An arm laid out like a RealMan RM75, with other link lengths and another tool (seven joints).
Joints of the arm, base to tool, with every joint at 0 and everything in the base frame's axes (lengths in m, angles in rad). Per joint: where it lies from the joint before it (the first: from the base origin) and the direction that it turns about. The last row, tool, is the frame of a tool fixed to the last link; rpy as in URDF.
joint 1: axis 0 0 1 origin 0.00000 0.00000 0.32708
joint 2: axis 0 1 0 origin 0.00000 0.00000 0.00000
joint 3: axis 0 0 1 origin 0.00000 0.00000 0.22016
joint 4: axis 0 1 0 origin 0.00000 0.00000 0.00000
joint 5: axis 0 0 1 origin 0.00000 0.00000 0.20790
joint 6: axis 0 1 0 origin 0.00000 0.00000 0.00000
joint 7: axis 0 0 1 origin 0.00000 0.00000 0.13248
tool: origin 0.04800 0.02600 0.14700 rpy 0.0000 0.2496 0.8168
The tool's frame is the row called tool.
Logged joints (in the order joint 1, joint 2, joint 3, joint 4, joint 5, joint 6, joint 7), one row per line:
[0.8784 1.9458 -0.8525 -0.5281 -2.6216 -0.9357 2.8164]
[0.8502 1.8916 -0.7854 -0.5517 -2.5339 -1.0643 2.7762]
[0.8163 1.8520 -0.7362 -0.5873 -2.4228 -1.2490 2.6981]
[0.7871 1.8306 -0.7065 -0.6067 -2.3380 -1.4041 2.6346]
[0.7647 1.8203 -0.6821 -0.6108 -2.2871 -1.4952 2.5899]
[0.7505 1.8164 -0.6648 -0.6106 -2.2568 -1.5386 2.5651]
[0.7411 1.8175 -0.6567 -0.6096 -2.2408 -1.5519 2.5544]
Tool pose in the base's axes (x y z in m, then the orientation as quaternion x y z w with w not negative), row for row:
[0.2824 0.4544 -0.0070 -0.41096 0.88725 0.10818 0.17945]
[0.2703 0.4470 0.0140 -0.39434 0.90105 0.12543 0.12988]
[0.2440 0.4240 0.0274 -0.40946 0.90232 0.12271 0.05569]
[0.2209 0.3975 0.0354 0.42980 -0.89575 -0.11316 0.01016]
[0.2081 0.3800 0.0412 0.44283 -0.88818 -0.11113 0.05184]
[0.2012 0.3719 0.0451 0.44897 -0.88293 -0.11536 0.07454]
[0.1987 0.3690 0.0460 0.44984 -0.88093 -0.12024 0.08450]
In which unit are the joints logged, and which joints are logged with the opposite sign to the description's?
The joints are logged in radians. Opposite sign: none.
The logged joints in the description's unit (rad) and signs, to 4 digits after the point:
[0.8784 1.9458 -0.8525 -0.5281 -2.6216 -0.9357 2.8164]
[0.8502 1.8916 -0.7854 -0.5517 -2.5339 -1.0643 2.7762]
[0.8163 1.8520 -0.7362 -0.5873 -2.4228 -1.2490 2.6981]
[0.7871 1.8306 -0.7065 -0.6067 -2.3380 -1.4041 2.6346]
[0.7647 1.8203 -0.6821 -0.6108 -2.2871 -1.4952 2.5899]
[0.7505 1.8164 -0.6648 -0.6106 -2.2568 -1.5386 2.5651]
[0.7411 1.8175 -0.6567 -0.6096 -2.2408 -1.5519 2.5544]

